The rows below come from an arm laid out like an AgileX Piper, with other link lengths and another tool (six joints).
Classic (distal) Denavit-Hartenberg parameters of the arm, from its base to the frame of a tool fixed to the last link. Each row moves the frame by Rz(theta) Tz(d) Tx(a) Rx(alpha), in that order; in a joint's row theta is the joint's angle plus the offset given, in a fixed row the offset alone. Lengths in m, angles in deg.
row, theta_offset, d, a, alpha
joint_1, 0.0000, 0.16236, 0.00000, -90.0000
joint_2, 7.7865, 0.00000, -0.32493, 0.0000
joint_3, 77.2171, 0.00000, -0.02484, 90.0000
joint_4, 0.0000, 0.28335, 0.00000, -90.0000
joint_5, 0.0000, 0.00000, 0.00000, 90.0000
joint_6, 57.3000, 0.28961, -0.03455, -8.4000
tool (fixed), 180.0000, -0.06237, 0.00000, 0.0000
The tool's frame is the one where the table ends.
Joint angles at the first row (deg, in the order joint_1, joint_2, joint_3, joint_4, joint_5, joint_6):
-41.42 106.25 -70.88 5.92 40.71 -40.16
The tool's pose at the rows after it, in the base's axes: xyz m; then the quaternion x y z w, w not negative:
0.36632, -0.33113, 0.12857, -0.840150, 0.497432, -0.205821, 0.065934
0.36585, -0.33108, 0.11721, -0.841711, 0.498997, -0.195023, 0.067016
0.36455, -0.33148, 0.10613, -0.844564, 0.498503, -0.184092, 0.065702
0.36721, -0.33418, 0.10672, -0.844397, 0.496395, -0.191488, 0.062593
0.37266, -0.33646, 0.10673, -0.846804, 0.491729, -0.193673, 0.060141
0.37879, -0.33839, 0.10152, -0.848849, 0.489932, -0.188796, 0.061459
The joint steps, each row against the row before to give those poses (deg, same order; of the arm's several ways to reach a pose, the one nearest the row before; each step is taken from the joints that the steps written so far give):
-0.01 0.53 -0.40 0.00 -0.14 0.06
0.02 1.38 -0.06 -0.16 -0.06 0.04
0.00 1.31 0.00 -0.51 -0.11 0.00
0.05 0.14 0.00 -0.18 -1.07 0.00
0.31 0.71 -0.99 -0.39 -0.08 0.00
0.29 1.58 -1.59 -0.05 0.57 0.00

